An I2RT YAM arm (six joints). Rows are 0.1 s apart.
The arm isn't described. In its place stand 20 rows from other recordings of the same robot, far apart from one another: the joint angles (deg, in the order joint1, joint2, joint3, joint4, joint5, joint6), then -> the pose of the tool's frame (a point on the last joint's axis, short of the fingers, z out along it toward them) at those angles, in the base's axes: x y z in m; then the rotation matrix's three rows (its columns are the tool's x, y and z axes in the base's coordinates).
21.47 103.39 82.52 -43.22 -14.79 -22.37 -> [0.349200, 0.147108, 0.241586], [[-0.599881, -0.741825, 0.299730], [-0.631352, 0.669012, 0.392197], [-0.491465, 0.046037, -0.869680]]
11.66 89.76 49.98 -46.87 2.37 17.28 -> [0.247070, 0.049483, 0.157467], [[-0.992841, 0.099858, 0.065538], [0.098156, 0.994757, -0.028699], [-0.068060, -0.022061, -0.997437]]
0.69 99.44 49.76 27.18 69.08 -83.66 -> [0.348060, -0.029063, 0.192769], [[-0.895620, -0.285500, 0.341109], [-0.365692, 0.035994, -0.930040], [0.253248, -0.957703, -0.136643]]
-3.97 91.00 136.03 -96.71 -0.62 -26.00 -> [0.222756, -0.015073, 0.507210], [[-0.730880, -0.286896, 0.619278], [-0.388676, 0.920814, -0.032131], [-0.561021, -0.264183, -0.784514]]
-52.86 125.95 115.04 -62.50 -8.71 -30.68 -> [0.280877, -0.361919, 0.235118], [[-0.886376, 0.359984, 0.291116], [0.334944, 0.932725, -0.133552], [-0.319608, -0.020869, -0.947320]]
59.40 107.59 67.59 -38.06 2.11 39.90 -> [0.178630, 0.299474, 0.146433], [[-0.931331, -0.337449, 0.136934], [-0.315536, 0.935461, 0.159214], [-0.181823, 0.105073, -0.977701]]
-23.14 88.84 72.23 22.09 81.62 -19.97 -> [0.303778, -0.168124, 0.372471], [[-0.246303, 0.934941, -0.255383], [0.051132, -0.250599, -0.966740], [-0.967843, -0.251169, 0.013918]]
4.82 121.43 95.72 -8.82 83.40 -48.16 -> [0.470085, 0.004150, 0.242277], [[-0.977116, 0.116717, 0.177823], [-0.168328, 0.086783, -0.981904], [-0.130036, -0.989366, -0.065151]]
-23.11 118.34 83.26 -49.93 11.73 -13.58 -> [0.355651, -0.159640, 0.145711], [[-0.984705, 0.174225, -0.001464], [0.170258, 0.960432, -0.220413], [-0.036996, -0.217291, -0.975406]]
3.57 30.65 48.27 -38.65 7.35 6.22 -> [0.110320, 0.002320, 0.340208], [[-0.349831, 0.095888, 0.931893], [0.085839, 0.993844, -0.070039], [-0.932872, 0.055491, -0.355908]]
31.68 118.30 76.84 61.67 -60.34 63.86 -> [0.370502, 0.265001, 0.260348], [[-0.726770, -0.684151, -0.061175], [0.073511, -0.166022, 0.983378], [-0.682936, 0.710193, 0.170953]]
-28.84 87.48 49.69 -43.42 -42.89 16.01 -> [0.234242, -0.101329, 0.175627], [[-0.759760, 0.490892, 0.426369], [0.649056, 0.533643, 0.542173], [0.038620, 0.688658, -0.724057]]
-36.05 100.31 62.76 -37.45 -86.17 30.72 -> [0.277867, -0.158319, 0.197717], [[-0.757944, 0.253248, 0.601154], [0.593894, -0.113309, 0.796524], [0.269834, 0.960743, -0.064520]]
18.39 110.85 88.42 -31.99 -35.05 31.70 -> [0.395265, 0.152956, 0.238306], [[-0.958961, -0.083972, 0.270819], [0.134511, 0.706085, 0.695235], [-0.249601, 0.703131, -0.665812]]
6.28 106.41 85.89 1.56 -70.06 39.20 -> [0.420315, 0.079923, 0.309072], [[-0.832385, -0.509619, 0.217768], [0.125244, 0.209797, 0.969690], [-0.539860, 0.834430, -0.110805]]
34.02 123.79 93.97 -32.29 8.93 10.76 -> [0.384596, 0.252942, 0.166642], [[-0.811641, -0.347090, 0.469860], [-0.325353, 0.936631, 0.129881], [-0.485165, -0.047454, -0.873134]]
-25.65 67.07 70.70 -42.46 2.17 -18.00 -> [0.218661, -0.106495, 0.363328], [[-0.679445, 0.262016, 0.685348], [-0.016287, 0.928449, -0.371103], [-0.733546, -0.263307, -0.626562]]
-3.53 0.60 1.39 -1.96 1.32 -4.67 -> [0.109471, -0.007574, 0.177401], [[-0.027196, 0.082603, 0.996211], [-0.079872, 0.993214, -0.084535], [-0.996434, -0.081869, -0.020414]]
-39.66 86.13 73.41 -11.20 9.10 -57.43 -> [0.269052, -0.230368, 0.337225], [[-0.792921, 0.136117, 0.593927], [-0.423541, 0.577622, -0.697829], [-0.438052, -0.804875, -0.400357]]
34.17 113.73 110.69 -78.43 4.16 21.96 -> [0.324392, 0.217087, 0.293808], [[-0.965008, -0.205289, 0.163142], [-0.204289, 0.978639, 0.023069], [-0.164393, -0.011066, -0.986333]]
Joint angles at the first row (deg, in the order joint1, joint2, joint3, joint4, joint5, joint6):
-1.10, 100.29, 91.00, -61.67, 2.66, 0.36
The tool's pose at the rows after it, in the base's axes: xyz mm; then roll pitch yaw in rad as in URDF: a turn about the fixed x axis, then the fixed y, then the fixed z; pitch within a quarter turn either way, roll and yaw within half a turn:
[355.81 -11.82 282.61 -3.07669 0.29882 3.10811]
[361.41 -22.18 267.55 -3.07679 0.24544 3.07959]
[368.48 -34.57 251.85 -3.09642 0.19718 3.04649]
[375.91 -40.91 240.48 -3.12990 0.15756 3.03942]
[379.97 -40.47 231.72 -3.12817 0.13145 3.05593]
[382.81 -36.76 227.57 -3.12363 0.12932 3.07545]
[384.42 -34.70 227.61 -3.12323 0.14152 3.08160]
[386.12 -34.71 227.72 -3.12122 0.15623 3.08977]
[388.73 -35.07 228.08 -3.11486 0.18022 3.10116]
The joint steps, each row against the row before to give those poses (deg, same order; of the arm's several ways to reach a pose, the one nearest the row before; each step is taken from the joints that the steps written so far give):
-0.42, 1.07, 0.00, -0.87, 1.18, 0.02
-1.62, 2.52, 0.02, -0.57, -0.03, 0.02
-1.96, 2.97, 0.50, -0.29, -1.15, -0.06
-1.05, 2.86, 1.40, -0.78, -2.04, -0.63
0.13, 1.66, 0.38, -0.20, 0.00, -0.81
0.61, 0.68, 0.00, 0.57, 0.20, -0.51
0.33, 0.02, -0.01, 0.72, 0.00, -0.02
0.02, 0.02, 0.00, 0.88, 0.02, -0.44
0.00, 0.00, -0.02, 1.42, 0.20, -0.63

